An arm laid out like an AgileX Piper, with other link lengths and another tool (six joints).
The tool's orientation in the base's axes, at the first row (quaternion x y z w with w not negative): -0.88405, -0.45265, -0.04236, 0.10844
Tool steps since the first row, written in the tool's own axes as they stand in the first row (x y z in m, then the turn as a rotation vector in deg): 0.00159, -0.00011, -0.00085, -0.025, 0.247, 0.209; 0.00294, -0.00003, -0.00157, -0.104, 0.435, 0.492; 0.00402, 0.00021, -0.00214, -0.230, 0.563, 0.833; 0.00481, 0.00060, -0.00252, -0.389, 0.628, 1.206; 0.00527, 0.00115, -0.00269, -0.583, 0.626, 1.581; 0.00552, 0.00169, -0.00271, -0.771, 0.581, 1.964; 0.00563, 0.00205, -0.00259, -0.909, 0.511, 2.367; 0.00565, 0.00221, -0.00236, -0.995, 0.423, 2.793; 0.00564, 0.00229, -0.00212, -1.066, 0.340, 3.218; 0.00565, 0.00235, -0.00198, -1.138, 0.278, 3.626; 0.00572, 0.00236, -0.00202, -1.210, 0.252, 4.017; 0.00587, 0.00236, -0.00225, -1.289, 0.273, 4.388; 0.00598, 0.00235, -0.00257, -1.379, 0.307, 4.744
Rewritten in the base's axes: 0.00086, 0.00112, 0.00112, 0.180, -0.112, -0.246; 0.00174, 0.00198, 0.00204, 0.280, -0.216, -0.563; 0.00258, 0.00257, 0.00275, 0.301, -0.309, -0.937; 0.00337, 0.00289, 0.00319, 0.252, -0.386, -1.337; 0.00409, 0.00290, 0.00335, 0.128, -0.452, -1.735; 0.00467, 0.00279, 0.00333, -0.028, -0.487, -2.133; 0.00502, 0.00270, 0.00318, -0.175, -0.464, -2.539; 0.00516, 0.00267, 0.00293, -0.306, -0.384, -2.954; 0.00521, 0.00268, 0.00269, -0.425, -0.296, -3.367; 0.00526, 0.00268, 0.00254, -0.527, -0.224, -3.767; 0.00531, 0.00272, 0.00259, -0.599, -0.176, -4.156; 0.00541, 0.00279, 0.00284, -0.637, -0.165, -4.534; 0.00547, 0.00281, 0.00317, -0.671, -0.173, -4.901
